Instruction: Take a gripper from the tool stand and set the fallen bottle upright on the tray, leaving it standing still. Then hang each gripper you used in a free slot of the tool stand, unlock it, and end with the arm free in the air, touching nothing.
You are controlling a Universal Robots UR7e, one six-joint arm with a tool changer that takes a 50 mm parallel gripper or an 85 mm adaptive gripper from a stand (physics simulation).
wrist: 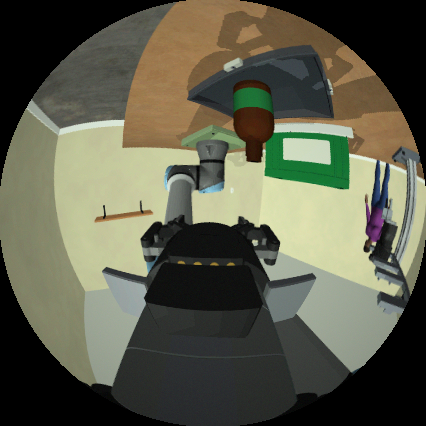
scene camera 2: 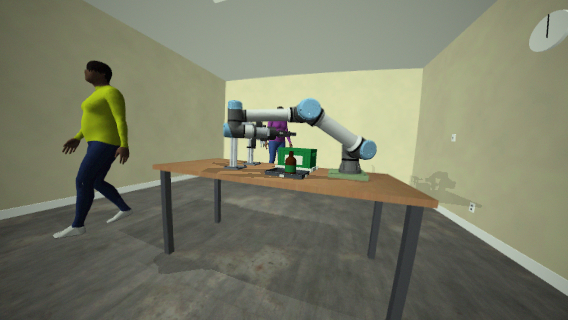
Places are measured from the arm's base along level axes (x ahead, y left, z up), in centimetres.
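Where they show: arm's base, origin of its link: (wrist: 212, 143) (scene camera 2: 349, 172).
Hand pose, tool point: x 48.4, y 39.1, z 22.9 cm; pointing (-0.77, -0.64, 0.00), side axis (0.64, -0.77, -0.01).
Things, the pixels of their centre, and the offset from my tool point.
- brown bottle, middle of its body: (wrist: 253, 120) (scene camera 2: 290, 162) dx -11.1, dy -18.1, dz -17.8 cm
- dark tray, middle of its body: (wrist: 266, 93) (scene camera 2: 287, 172) dx -8.8, dy -19.9, dz -24.7 cm
The brown bottle (scene camera 2: 290, 164) (wrist: 253, 117) with a green band stands upright on the dark tray (scene camera 2: 272, 172) (wrist: 305, 102). My gripper (scene camera 2: 294, 133) (wrist: 211, 242), an adaptive one mounted on the arm, is open and empty, with its fingers wide apart. It points sideways at a height above the bottle and does not touch it. The tool stand (scene camera 2: 234, 152) (wrist: 411, 200) is at the left of the table in the scene view and at the right edge of the wrist view. Another gripper (scene camera 2: 251, 141) (wrist: 385, 241) hangs in it.
A green crate (scene camera 2: 313, 158) (wrist: 341, 175) stands behind the tray. The arm's base (scene camera 2: 349, 166) (wrist: 212, 150) is on a pale green plate (scene camera 2: 350, 175) (wrist: 212, 134). A person in yellow (scene camera 2: 102, 115) walks left of the table; a person in purple (scene camera 2: 278, 131) (wrist: 376, 222) stands behind it.
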